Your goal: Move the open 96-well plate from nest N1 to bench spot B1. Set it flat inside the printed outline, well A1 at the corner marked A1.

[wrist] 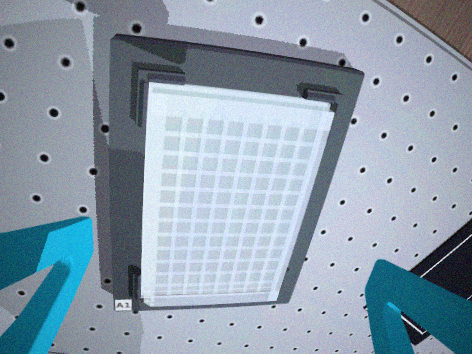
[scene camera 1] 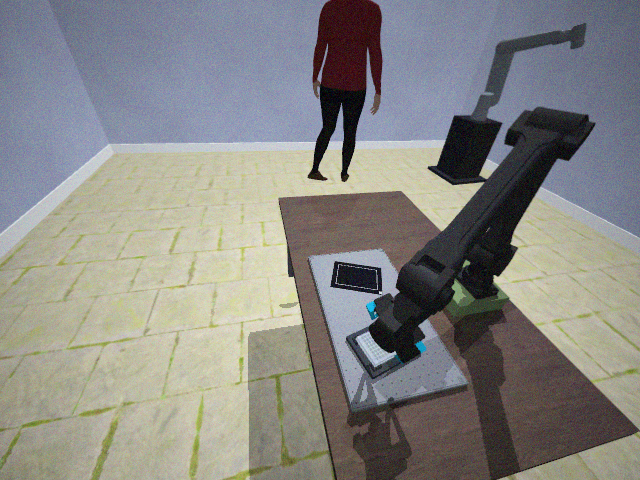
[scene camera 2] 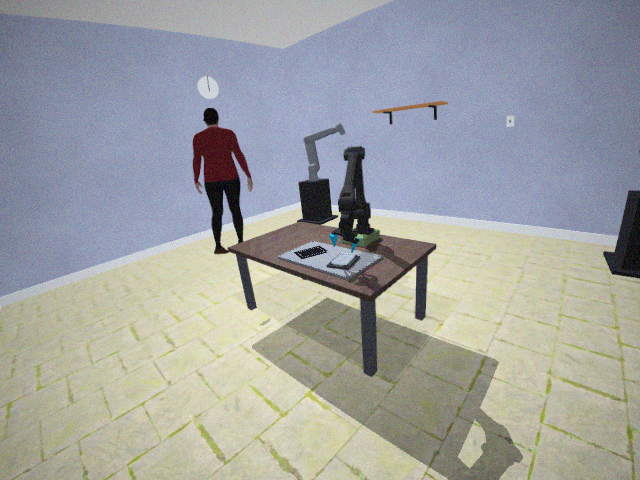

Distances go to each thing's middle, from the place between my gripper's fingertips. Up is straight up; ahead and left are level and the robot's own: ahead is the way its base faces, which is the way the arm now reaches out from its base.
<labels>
I see the well plate point(wrist: 228, 174) 6 cm below my hand, 2 cm to the right of it and 2 cm behind it.
</labels>
